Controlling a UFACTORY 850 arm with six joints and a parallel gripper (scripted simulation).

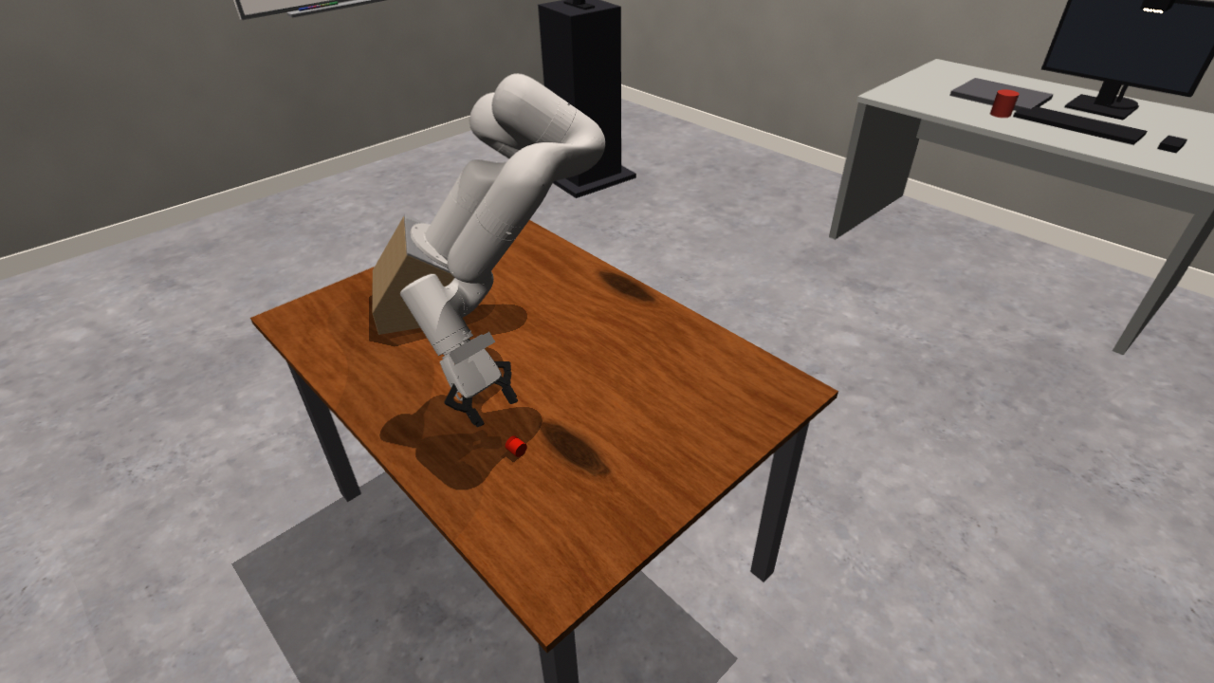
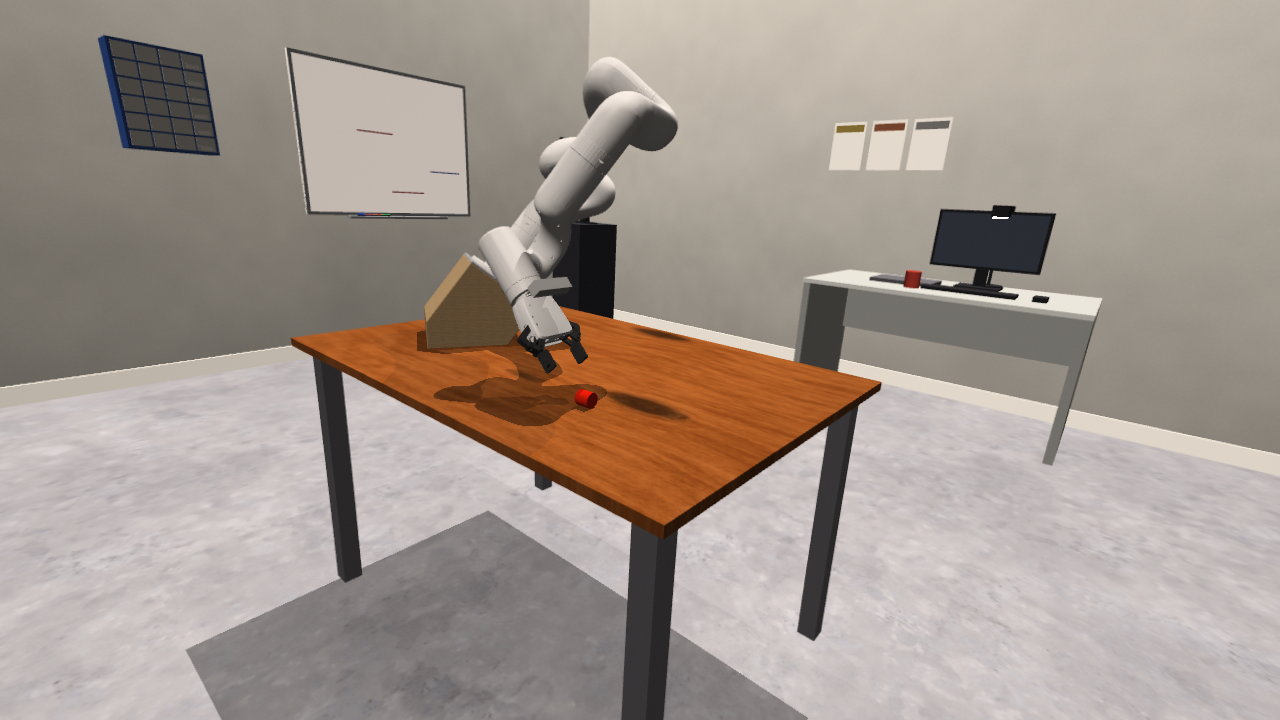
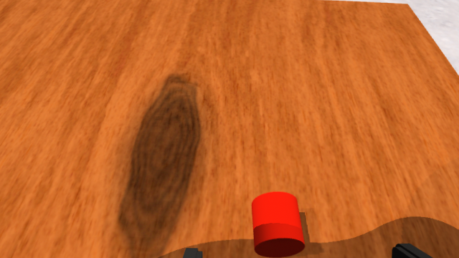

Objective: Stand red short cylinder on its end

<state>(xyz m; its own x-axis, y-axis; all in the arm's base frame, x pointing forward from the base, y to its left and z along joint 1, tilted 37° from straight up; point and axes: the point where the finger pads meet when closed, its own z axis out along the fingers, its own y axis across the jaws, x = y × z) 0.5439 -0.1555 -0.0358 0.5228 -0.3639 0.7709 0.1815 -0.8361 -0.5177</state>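
The red short cylinder lies 60 mm ahead of my hand, 10 mm to the left of it and 70 mm below it.
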